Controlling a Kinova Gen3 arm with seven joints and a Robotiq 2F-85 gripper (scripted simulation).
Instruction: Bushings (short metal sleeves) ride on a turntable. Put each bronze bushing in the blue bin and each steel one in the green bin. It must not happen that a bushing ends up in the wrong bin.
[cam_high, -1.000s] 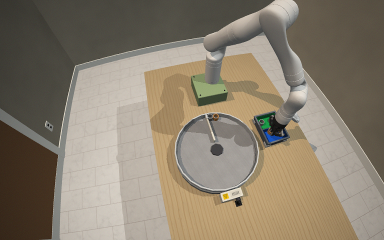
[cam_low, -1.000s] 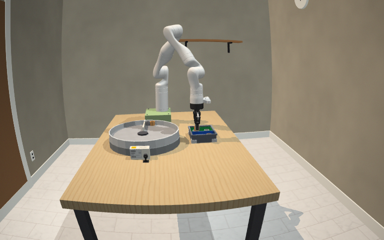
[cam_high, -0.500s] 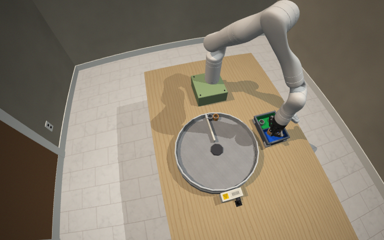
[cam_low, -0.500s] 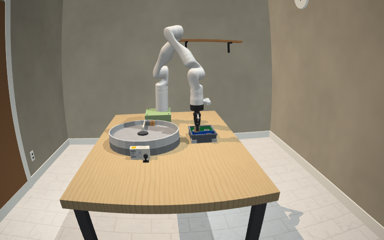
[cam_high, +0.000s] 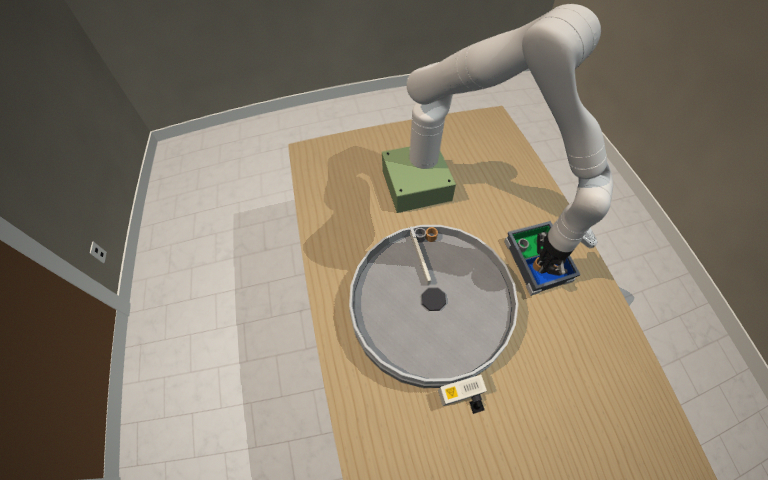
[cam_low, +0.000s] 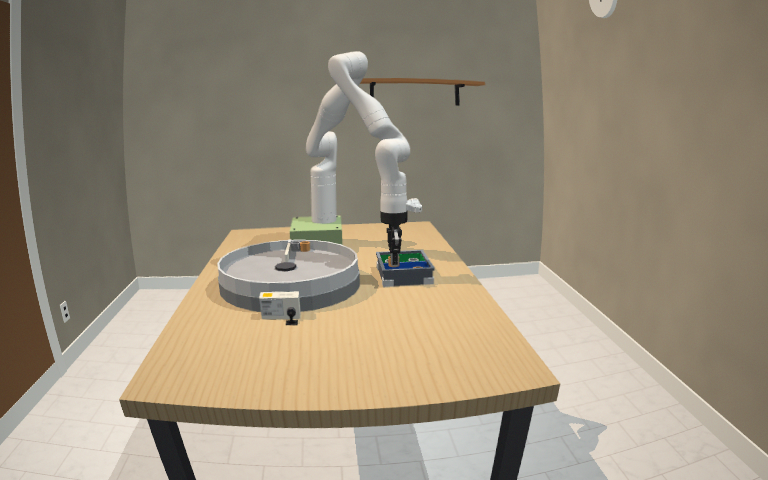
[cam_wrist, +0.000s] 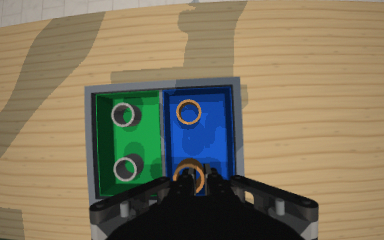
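Right now my hand is 5 cm past the blue bin, 4 cm above it and 3 cm to the right of it. Round my hand: turntable (31 cm to the right, 3 cm ahead, 1 cm below).
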